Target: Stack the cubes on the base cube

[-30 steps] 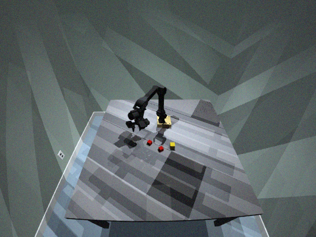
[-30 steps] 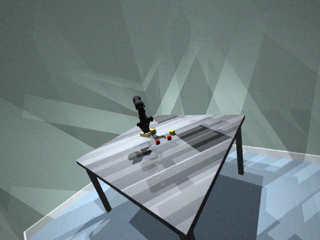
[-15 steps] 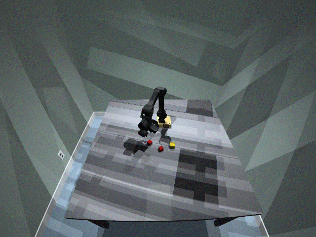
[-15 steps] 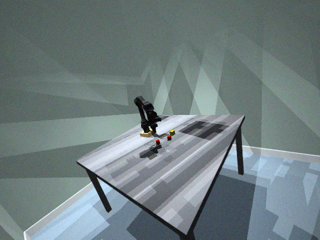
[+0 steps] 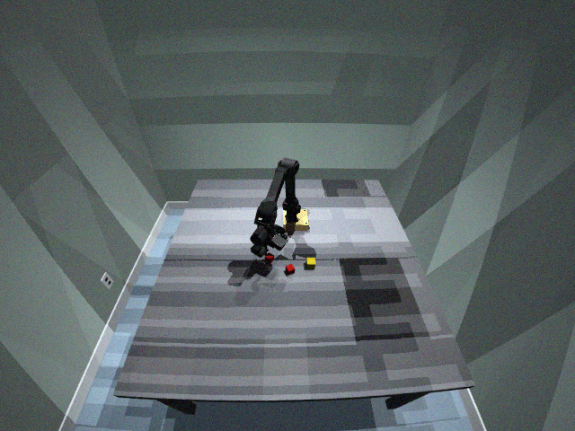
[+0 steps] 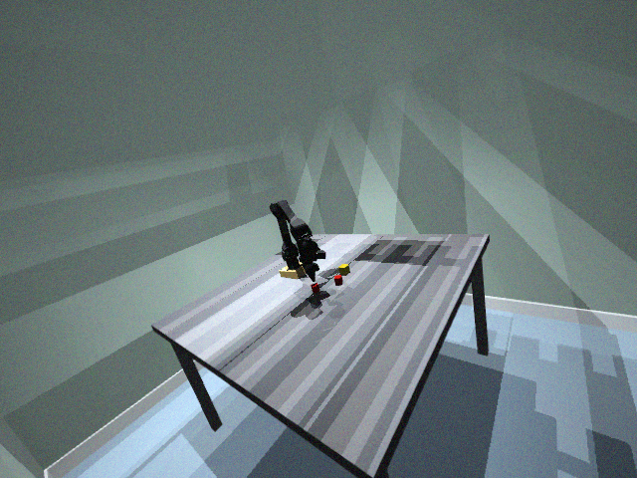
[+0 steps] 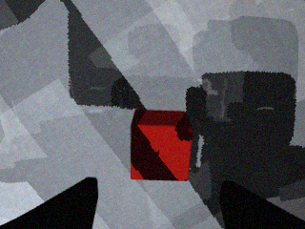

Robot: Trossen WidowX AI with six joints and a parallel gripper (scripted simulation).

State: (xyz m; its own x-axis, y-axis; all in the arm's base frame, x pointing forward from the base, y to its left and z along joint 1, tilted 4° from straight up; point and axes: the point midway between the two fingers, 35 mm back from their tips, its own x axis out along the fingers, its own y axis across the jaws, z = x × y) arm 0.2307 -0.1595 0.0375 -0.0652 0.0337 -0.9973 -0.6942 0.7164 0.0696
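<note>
My gripper tip is now 7 cm short of the yellow base cube, 19 cm to the right of it and 4 cm above it.
</note>
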